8 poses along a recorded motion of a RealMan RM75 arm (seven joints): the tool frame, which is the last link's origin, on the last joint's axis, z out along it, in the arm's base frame.
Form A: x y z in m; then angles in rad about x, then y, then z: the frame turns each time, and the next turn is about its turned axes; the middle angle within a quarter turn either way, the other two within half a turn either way.
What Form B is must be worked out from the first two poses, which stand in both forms.
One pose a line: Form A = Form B
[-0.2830, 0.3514, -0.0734, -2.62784, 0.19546, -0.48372] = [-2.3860, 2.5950, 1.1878, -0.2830, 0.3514, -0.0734]
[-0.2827, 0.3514, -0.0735, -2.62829, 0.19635, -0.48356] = [-2.3875, 2.5952, 1.1859, -0.2827, 0.3514, -0.0735]
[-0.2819, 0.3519, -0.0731, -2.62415, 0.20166, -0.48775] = [-2.3969, 2.5896, 1.1789, -0.2819, 0.3519, -0.0731]
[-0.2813, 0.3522, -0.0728, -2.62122, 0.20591, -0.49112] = [-2.4046, 2.5855, 1.1731, -0.2813, 0.3522, -0.0728]
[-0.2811, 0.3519, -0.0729, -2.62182, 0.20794, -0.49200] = [-2.4090, 2.5853, 1.1691, -0.2811, 0.3519, -0.0729]
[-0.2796, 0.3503, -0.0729, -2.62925, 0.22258, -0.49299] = [-2.4378, 2.5870, 1.1383, -0.2796, 0.3503, -0.0729]
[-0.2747, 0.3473, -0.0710, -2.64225, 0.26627, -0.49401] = [-2.5143, 2.5810, 1.0530, -0.2747, 0.3473, -0.0710]
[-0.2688, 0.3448, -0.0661, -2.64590, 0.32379, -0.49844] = [-2.6011, 2.5570, 0.9563, -0.2688, 0.3448, -0.0661]
